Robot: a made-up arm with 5 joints.
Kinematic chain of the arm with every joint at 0, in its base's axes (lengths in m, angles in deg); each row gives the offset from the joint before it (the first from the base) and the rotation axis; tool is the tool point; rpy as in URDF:
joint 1: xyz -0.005 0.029 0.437 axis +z
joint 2: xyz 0.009 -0.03 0 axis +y
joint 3: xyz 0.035 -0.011 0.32 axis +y
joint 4: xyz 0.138 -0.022 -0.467 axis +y
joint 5: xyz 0.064 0 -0.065 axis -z
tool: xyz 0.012 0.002 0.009 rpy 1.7 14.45 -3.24
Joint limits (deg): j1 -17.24..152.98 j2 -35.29..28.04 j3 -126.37..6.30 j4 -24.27..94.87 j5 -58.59..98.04
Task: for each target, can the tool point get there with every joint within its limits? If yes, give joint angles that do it. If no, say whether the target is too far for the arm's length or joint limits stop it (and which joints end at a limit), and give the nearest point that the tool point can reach.
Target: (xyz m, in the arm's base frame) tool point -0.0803 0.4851 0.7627
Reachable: yes | joints 108.58 -26.01 -55.98 76.26 74.00
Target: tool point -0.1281 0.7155 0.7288
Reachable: yes | joints 105.59 15.22 -82.65 3.15 23.20
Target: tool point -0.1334 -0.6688 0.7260
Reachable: no: joint limits stop it (at a limit: joint 1, joint 2, joint 4, joint 5) | nearest point 0.3398 -0.1567 0.7358 | short by 0.697 m
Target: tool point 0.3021 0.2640 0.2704
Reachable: yes | joints 45.95 9.15 -30.60 81.49 -18.27
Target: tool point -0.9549 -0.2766 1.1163
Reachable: no: too far | nearest point -0.5447 0.3623 1.0431 | short by 0.763 m
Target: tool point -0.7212 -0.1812 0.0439
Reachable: no: joint limits stop it (at a limit: joint 1, joint 2, joint 5) | nearest point -0.3927 0.2848 0.1954 | short by 0.590 m
